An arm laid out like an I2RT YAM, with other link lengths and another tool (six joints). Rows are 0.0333 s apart.
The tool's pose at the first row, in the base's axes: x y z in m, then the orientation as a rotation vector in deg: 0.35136 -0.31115 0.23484 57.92 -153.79 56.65
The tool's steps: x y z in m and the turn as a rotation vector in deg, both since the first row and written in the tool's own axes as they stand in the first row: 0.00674 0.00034 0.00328 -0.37 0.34 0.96; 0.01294 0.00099 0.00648 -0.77 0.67 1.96; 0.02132 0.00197 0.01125 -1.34 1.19 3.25; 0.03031 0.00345 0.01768 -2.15 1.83 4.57; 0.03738 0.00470 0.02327 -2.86 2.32 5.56; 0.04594 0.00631 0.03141 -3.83 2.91 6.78; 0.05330 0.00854 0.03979 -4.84 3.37 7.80; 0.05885 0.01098 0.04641 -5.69 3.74 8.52; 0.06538 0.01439 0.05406 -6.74 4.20 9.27; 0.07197 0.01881 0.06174 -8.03 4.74 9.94
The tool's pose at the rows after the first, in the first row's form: 0.34634 -0.31669 0.23419 56.40 -154.33 56.37; 0.34153 -0.32170 0.23327 54.82 -154.91 56.04; 0.33502 -0.32869 0.23162 52.71 -155.56 55.56; 0.32793 -0.33675 0.22860 50.42 -156.15 54.76; 0.32237 -0.34337 0.22575 48.68 -156.59 54.01; 0.31574 -0.35216 0.22118 46.53 -157.12 52.94; 0.30968 -0.36008 0.21572 44.72 -157.60 51.74; 0.30468 -0.36581 0.21095 43.38 -157.90 50.71; 0.29843 -0.37216 0.20517 41.91 -158.16 49.42; 0.29152 -0.37799 0.19883 40.45 -158.31 47.80
